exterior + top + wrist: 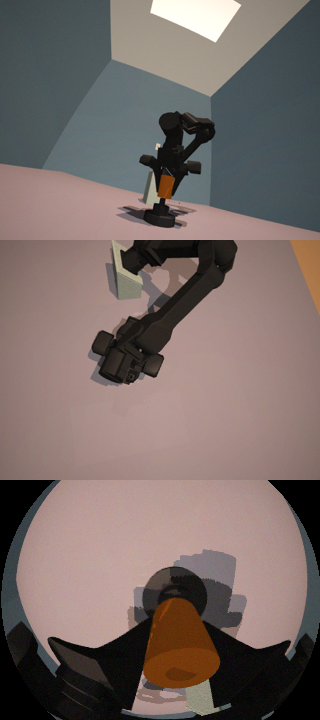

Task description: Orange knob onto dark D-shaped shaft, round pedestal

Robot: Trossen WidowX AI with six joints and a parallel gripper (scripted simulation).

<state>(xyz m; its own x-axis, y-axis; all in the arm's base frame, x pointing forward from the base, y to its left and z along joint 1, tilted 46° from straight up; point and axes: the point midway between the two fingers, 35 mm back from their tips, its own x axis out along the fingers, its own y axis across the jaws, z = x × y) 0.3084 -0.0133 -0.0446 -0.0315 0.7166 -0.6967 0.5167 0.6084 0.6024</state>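
Right now my gripper tip is 20 mm below the orange knob. From my gripper tip the other things lie so: round pedestal 40 mm below.
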